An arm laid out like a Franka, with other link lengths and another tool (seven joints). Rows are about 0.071 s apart.
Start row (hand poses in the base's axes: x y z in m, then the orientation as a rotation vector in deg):
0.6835, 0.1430, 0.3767, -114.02, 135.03, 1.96
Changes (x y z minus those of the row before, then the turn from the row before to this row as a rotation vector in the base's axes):
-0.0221, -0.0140, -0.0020, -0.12, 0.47, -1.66
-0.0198, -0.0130, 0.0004, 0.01, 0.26, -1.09
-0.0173, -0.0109, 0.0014, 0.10, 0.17, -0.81
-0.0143, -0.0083, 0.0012, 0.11, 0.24, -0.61
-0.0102, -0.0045, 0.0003, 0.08, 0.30, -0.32
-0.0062, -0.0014, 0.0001, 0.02, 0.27, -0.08
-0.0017, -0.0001, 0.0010, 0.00, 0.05, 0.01
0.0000, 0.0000, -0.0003, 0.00, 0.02, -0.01
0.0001, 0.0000, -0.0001, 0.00, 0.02, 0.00
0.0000, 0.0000, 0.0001, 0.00, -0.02, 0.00
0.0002, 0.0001, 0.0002, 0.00, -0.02, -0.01
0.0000, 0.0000, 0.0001, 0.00, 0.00, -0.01
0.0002, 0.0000, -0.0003, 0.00, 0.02, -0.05
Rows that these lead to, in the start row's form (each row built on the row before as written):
0.6614, 0.1290, 0.3747, -112.30, 137.00, 2.22
0.6416, 0.1160, 0.3751, -111.10, 138.21, 2.45
0.6243, 0.1051, 0.3765, -110.15, 139.04, 2.71
0.6100, 0.0968, 0.3777, -109.46, 139.71, 3.05
0.5998, 0.0923, 0.3780, -109.17, 140.16, 3.43
0.5936, 0.0909, 0.3781, -109.18, 140.40, 3.71
0.5919, 0.0908, 0.3791, -109.21, 140.42, 3.76
0.5919, 0.0908, 0.3788, -109.21, 140.44, 3.78
0.5920, 0.0908, 0.3787, -109.22, 140.45, 3.80
0.5920, 0.0908, 0.3788, -109.21, 140.44, 3.78
0.5922, 0.0909, 0.3790, -109.19, 140.44, 3.76
0.5922, 0.0909, 0.3791, -109.18, 140.45, 3.76
0.5924, 0.0909, 0.3788, -109.13, 140.51, 3.78

